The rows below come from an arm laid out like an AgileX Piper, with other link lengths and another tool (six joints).
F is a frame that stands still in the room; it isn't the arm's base.
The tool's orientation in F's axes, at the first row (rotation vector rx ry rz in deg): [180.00, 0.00, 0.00]
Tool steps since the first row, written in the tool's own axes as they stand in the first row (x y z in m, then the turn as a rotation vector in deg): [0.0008, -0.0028, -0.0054, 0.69, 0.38, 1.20]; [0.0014, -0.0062, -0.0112, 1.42, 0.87, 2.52]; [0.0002, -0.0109, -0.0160, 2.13, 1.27, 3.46]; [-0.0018, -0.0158, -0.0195, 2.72, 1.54, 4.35]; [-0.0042, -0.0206, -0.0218, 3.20, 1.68, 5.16]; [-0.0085, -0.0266, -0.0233, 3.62, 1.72, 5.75]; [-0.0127, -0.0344, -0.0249, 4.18, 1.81, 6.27]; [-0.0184, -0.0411, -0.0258, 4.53, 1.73, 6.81]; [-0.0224, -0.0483, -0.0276, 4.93, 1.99, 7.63]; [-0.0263, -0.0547, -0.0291, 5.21, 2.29, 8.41]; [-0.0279, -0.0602, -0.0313, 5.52, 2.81, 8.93]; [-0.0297, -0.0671, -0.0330, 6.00, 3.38, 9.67]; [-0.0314, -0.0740, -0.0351, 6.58, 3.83, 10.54]
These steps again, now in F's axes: [0.0008, 0.0028, 0.0054, 0.69, -0.38, -1.20]; [0.0014, 0.0062, 0.0112, 1.42, -0.87, -2.52]; [0.0002, 0.0109, 0.0160, 2.13, -1.27, -3.46]; [-0.0018, 0.0158, 0.0195, 2.72, -1.54, -4.35]; [-0.0042, 0.0206, 0.0218, 3.20, -1.68, -5.16]; [-0.0085, 0.0266, 0.0233, 3.62, -1.72, -5.75]; [-0.0127, 0.0344, 0.0249, 4.18, -1.81, -6.27]; [-0.0184, 0.0411, 0.0258, 4.53, -1.73, -6.81]; [-0.0224, 0.0483, 0.0276, 4.93, -1.99, -7.63]; [-0.0263, 0.0547, 0.0291, 5.21, -2.29, -8.41]; [-0.0279, 0.0602, 0.0313, 5.52, -2.81, -8.93]; [-0.0297, 0.0671, 0.0330, 6.00, -3.38, -9.67]; [-0.0314, 0.0740, 0.0351, 6.58, -3.83, -10.54]
